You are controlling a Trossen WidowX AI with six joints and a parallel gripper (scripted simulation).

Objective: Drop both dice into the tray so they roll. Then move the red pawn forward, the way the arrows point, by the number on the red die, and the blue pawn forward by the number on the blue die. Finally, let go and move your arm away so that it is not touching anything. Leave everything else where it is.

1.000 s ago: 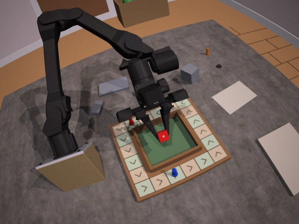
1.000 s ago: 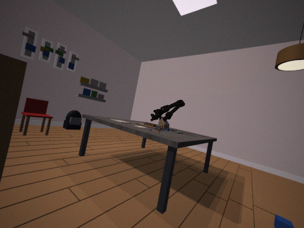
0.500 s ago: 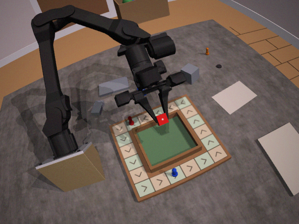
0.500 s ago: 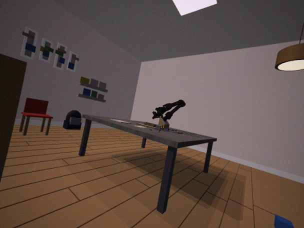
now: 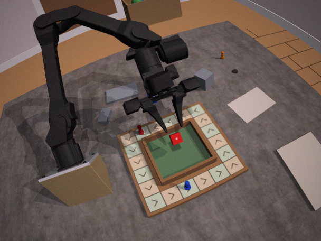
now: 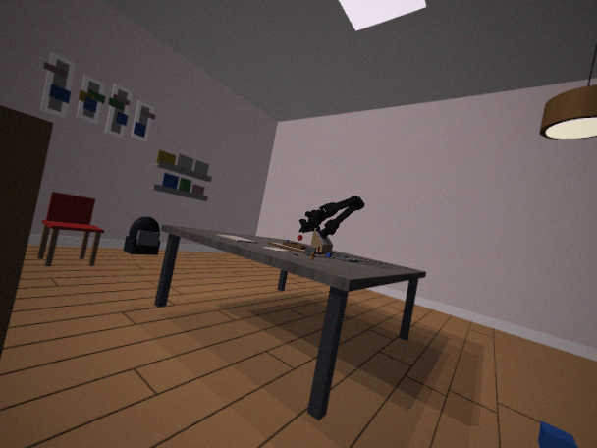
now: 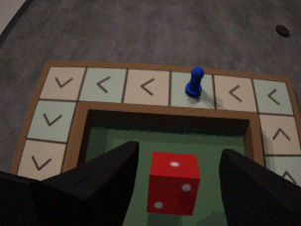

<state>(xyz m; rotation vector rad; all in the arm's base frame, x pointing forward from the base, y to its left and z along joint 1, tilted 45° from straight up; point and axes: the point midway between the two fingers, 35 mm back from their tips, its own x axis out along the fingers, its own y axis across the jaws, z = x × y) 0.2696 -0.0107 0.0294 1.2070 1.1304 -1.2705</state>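
Now: gripper tip 240 mm to the right of the die, 100 mm above it and 10 mm short of it. Also, from my gripper tip: blue pawn: 110 mm to the right, 90 mm below, 20 mm behind; then green tray: 110 mm below; then red pawn: 120 mm to the left, 90 mm below, 70 mm behind.
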